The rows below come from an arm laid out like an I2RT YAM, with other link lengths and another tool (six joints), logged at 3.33 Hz.
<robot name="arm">
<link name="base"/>
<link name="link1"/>
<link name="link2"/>
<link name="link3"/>
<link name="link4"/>
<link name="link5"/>
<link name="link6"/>
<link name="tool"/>
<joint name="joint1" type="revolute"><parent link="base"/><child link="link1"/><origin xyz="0.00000 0.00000 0.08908" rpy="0.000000 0.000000 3.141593"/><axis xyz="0 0 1"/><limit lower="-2.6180" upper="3.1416"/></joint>
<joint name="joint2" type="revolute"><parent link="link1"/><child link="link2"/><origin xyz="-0.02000 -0.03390 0.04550" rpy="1.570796 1.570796 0.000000"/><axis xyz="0 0 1"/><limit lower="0.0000" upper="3.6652"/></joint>
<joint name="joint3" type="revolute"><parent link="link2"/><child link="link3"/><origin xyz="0.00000 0.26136 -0.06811" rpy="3.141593 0.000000 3.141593"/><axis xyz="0 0 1"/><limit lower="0.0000" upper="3.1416"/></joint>
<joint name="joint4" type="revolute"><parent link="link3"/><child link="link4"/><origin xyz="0.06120 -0.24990 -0.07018" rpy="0.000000 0.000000 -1.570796"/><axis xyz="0 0 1"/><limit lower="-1.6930" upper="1.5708"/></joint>
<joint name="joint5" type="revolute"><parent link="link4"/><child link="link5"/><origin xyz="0.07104 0.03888 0.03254" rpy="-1.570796 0.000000 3.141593"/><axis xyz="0 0 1"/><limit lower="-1.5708" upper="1.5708"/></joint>
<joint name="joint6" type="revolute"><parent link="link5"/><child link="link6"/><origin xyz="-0.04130 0.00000 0.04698" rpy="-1.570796 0.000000 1.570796"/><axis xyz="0 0 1"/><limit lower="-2.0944" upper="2.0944"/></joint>
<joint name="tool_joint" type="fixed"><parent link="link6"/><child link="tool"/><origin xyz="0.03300 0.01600 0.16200" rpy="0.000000 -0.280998 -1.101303"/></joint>
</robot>
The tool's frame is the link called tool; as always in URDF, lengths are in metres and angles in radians.
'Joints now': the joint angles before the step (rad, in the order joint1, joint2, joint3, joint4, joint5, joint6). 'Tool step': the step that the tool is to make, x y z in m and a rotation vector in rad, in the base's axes. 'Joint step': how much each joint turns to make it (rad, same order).
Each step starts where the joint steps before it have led.
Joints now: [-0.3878, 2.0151, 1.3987, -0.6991, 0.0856, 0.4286]
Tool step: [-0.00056, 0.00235, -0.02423, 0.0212, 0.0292, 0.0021]
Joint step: [0.0004, 0.0599, -0.0001, 0.0249, -0.0087, 0.0004]
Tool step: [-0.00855, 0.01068, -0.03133, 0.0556, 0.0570, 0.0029]
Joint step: [0.0016, 0.0729, 0.0001, -0.0012, -0.0297, 0.0042]
